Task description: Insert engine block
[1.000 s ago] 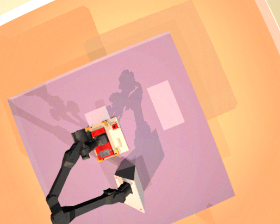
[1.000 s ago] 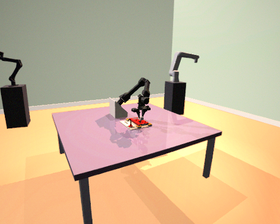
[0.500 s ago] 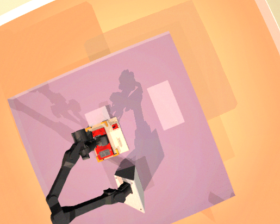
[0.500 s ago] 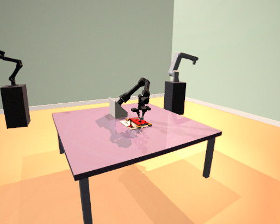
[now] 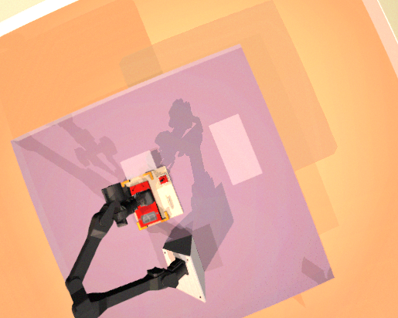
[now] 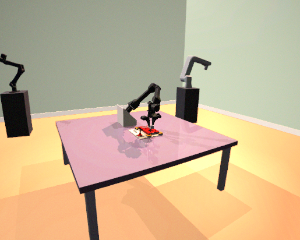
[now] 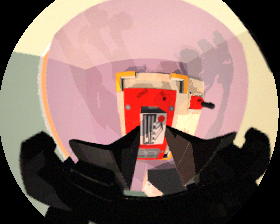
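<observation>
Now: gripper tip 10 mm above the engine block.
</observation>
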